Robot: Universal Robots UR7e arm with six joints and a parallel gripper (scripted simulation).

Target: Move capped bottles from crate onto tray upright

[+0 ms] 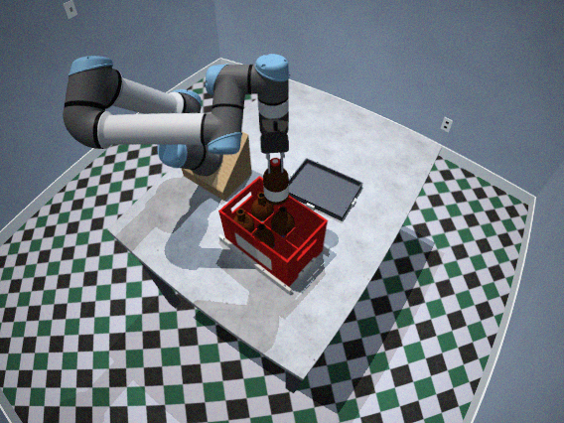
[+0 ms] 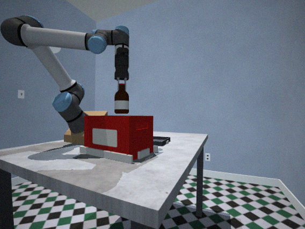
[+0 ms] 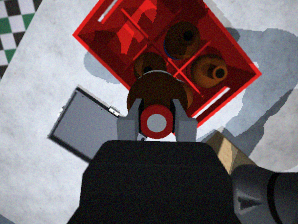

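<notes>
Right now my hand is 60 mm above the capped bottle. From my hand the other things lie so: dark tray (250 mm to the left, 310 mm below); then crate (30 mm ahead, 50 mm to the right, 240 mm below).
</notes>
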